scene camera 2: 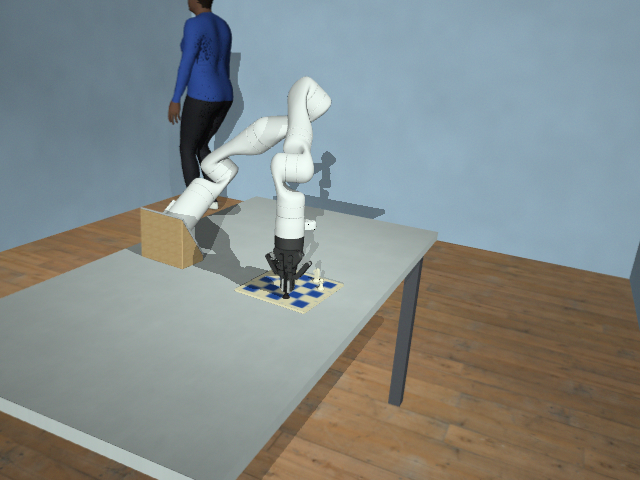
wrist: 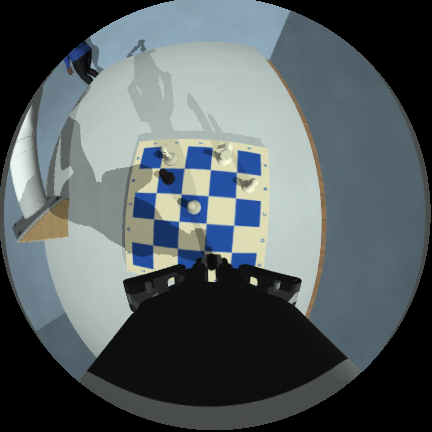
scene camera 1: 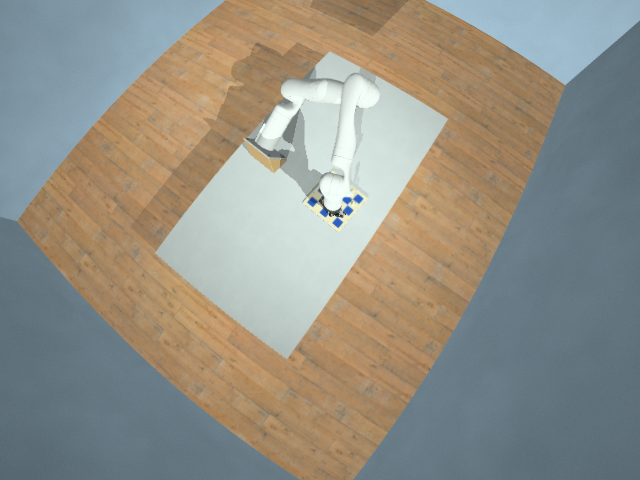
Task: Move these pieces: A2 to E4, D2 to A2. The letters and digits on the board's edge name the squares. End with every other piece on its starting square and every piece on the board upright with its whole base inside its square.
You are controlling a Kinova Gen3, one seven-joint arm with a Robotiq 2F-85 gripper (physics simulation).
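Frame: origin at the arm's base, x ahead, y left, z up, level; centimetres.
Seen in the pictures: gripper, fingertip midpoint: [scene camera 2: 287, 291] [wrist: 211, 260] [scene camera 1: 331, 213]; arm's base at its link origin: [scene camera 2: 169, 232] [wrist: 35, 207] [scene camera 1: 264, 145].
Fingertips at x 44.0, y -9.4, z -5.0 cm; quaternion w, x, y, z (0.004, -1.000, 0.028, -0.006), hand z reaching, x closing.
Observation:
Offsets run from my fingertips to a thing's top centre. Level surfaces: height alone.
The blue and cream board @[dx -2.0, dy +6.9, dz -1.7 cm] [scene camera 1: 357, 206] [scene camera 2: 324, 298] [wrist: 266, 201] lies on the table. My gripper [scene camera 2: 285, 289] [wrist: 211, 260] points down at E4 and is shut on a black piece, whose dark base @[dx +0.0, dy -0.3, dz +1.6 cm] [scene camera 2: 285, 296] shows below the fingertips, at or close to the board; the rest is hidden. In the wrist view a tall white piece @[dx -5.3, dy +14.5, dz +2.7 cm] [wrist: 169, 156] stands on A2, and no piece shows on D2. A black piece @[dx -5.6, dy +11.5, dz +1.5 cm] [wrist: 166, 176] is on B2, a white pawn @[dx -2.0, dy +7.1, dz +1.5 cm] [wrist: 194, 207] on C3, a white rook @[dx +2.5, dy +14.0, dz +2.3 cm] [wrist: 224, 155] [scene camera 2: 316, 274] on A4, and another white pawn @[dx +5.8, dy +9.7, dz +1.5 cm] [wrist: 249, 185] [scene camera 2: 320, 284] on B5.
The grey table @[dz -2.3 cm] [scene camera 1: 248, 248] [scene camera 2: 155, 351] surrounds the board. The arm's wooden mount [scene camera 1: 264, 156] [scene camera 2: 162, 238] [wrist: 47, 222] stands on the table, left of the board. A person in blue [scene camera 2: 209, 56] [wrist: 80, 55] stands behind the table. The arm's shadow crosses the board's left part in the wrist view.

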